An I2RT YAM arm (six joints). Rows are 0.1 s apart.
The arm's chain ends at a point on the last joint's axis. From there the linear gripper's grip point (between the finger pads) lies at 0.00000 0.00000 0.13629 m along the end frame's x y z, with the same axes.
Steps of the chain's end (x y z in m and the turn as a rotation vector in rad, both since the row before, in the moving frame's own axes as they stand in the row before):
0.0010, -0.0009, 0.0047, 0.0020, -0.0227, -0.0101
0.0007, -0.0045, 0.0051, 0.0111, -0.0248, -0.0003
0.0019, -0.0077, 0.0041, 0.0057, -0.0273, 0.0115
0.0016, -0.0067, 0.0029, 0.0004, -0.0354, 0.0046
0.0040, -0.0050, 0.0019, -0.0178, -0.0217, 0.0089
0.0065, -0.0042, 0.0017, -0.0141, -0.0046, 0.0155
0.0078, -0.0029, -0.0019, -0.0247, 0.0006, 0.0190
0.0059, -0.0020, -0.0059, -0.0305, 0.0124, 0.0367
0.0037, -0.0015, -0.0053, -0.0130, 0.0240, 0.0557
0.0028, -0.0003, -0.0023, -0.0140, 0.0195, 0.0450
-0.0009, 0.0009, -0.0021, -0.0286, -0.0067, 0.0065
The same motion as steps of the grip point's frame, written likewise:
-0.0021, -0.0012, 0.0047, 0.0020, -0.0227, -0.0101
-0.0027, -0.0060, 0.0050, 0.0111, -0.0248, -0.0003
-0.0018, -0.0085, 0.0040, 0.0057, -0.0273, 0.0115
-0.0032, -0.0068, 0.0028, 0.0004, -0.0354, 0.0046
0.0010, -0.0026, 0.0018, -0.0178, -0.0217, 0.0089
0.0059, -0.0023, 0.0017, -0.0141, -0.0046, 0.0155
0.0078, 0.0005, -0.0019, -0.0247, 0.0006, 0.0190
0.0075, 0.0022, -0.0060, -0.0305, 0.0124, 0.0367
0.0069, 0.0004, -0.0054, -0.0130, 0.0240, 0.0557
0.0054, 0.0017, -0.0023, -0.0140, 0.0195, 0.0450
-0.0018, 0.0048, -0.0022, -0.0286, -0.0067, 0.0065

